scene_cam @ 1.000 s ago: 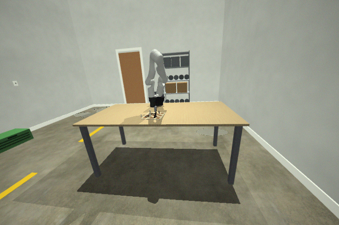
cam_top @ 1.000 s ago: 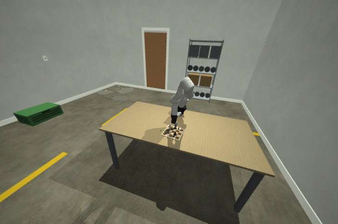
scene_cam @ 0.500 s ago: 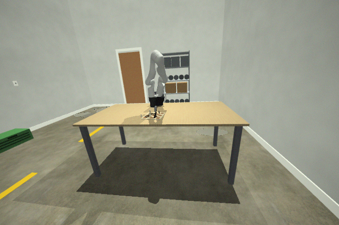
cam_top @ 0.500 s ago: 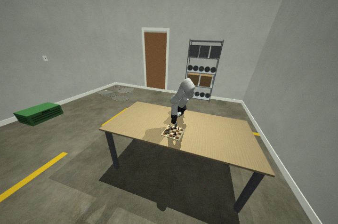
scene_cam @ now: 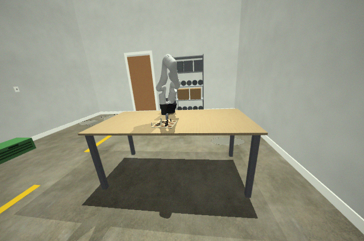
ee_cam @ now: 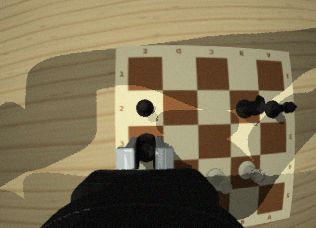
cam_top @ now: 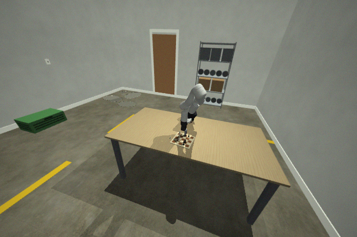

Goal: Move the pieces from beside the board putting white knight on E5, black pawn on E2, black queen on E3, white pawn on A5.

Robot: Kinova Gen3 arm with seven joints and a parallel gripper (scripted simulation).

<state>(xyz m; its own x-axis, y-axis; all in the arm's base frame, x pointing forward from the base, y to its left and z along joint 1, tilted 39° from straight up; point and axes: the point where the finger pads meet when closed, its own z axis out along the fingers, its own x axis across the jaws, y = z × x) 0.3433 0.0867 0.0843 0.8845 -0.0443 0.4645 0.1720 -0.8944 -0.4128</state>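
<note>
The black queen is 10 mm below my hand. The rest, counted from my hand: black pawn 40 mm to the left, 30 mm below, 10 mm behind; then chessboard 70 mm ahead, 40 mm below, 20 mm to the left; then white pawn 140 mm ahead, 110 mm to the right, 30 mm below.
</note>
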